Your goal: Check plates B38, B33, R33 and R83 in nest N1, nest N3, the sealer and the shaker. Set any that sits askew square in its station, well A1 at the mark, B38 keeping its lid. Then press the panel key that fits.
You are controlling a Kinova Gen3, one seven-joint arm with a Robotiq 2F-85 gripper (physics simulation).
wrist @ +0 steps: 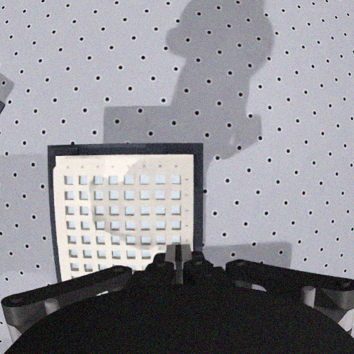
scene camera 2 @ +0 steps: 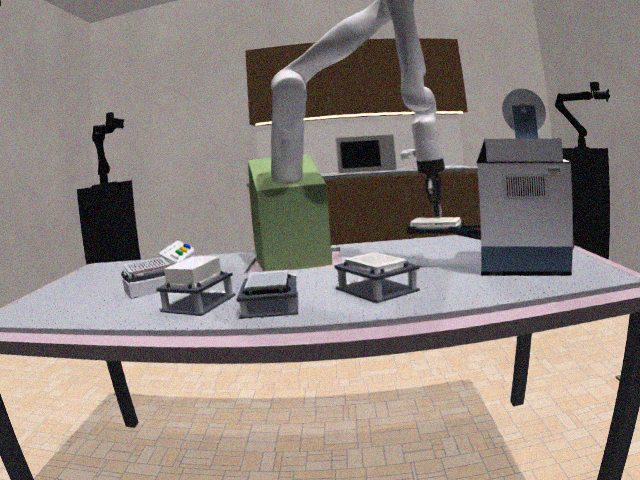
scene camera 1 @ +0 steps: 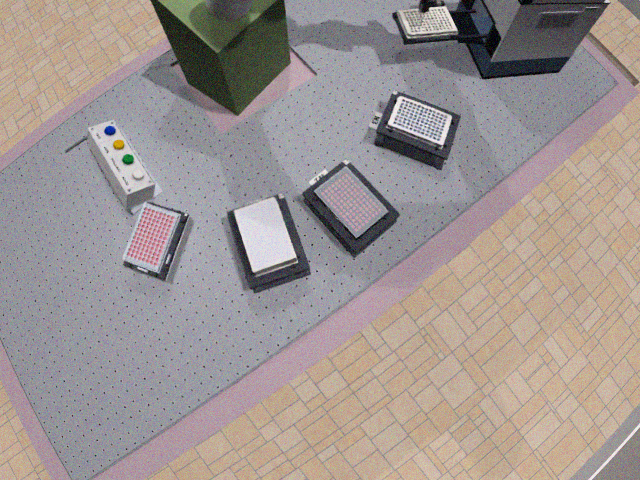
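My gripper (scene camera 1: 424,8) (scene camera 2: 437,212) (wrist: 178,259) is shut and empty, fingertips at or just over the cream plate (scene camera 1: 434,23) (scene camera 2: 435,222) (wrist: 120,217) on the sealer's dark tray (scene camera 1: 429,38) (wrist: 198,200). In the wrist view this plate looks nearly parallel to the tray; its near end is hidden. A blue-welled plate (scene camera 1: 421,119) (scene camera 2: 376,261) is on nest N3 (scene camera 1: 408,148) (scene camera 2: 377,290). A pink-welled plate (scene camera 1: 351,201) sits on the low middle station. A white lidded plate (scene camera 1: 266,235) (scene camera 2: 192,271) is on a post nest. Another pink-welled plate (scene camera 1: 153,236) is far left. Plate names are unreadable.
The key panel (scene camera 1: 147,192) carries blue (scene camera 1: 109,130), yellow (scene camera 1: 118,144), green (scene camera 1: 127,159) and white (scene camera 1: 138,174) keys. The green pedestal (scene camera 1: 237,67) (scene camera 2: 292,227) stands at the back. The tall sealer housing (scene camera 1: 537,38) (scene camera 2: 527,217) is beside my gripper.
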